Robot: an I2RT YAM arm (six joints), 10 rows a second.
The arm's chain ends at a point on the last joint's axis. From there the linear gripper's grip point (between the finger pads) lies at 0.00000 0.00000 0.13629 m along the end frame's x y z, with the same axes.
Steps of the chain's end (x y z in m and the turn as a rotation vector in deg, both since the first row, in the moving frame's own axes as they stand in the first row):
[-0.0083, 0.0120, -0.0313, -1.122, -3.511, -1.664]
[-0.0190, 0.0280, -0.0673, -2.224, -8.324, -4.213]
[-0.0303, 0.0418, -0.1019, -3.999, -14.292, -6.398]
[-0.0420, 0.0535, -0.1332, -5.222, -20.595, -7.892]
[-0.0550, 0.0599, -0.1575, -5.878, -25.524, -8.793]
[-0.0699, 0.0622, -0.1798, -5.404, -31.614, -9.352]
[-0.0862, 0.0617, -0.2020, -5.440, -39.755, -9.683]
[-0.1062, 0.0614, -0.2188, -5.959, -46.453, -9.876]
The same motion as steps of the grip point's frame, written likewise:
[-0.0166, 0.0148, -0.0316, -1.122, -3.511, -1.664]
[-0.0385, 0.0340, -0.0688, -2.224, -8.324, -4.213]
[-0.0633, 0.0531, -0.1064, -3.999, -14.292, -6.398]
[-0.0889, 0.0689, -0.1424, -5.222, -20.595, -7.892]
[-0.1123, 0.0779, -0.1715, -5.878, -25.524, -8.793]
[-0.1399, 0.0803, -0.2006, -5.404, -31.614, -9.352]
[-0.1717, 0.0812, -0.2340, -5.440, -39.755, -9.683]
[-0.2031, 0.0830, -0.2617, -5.959, -46.453, -9.876]

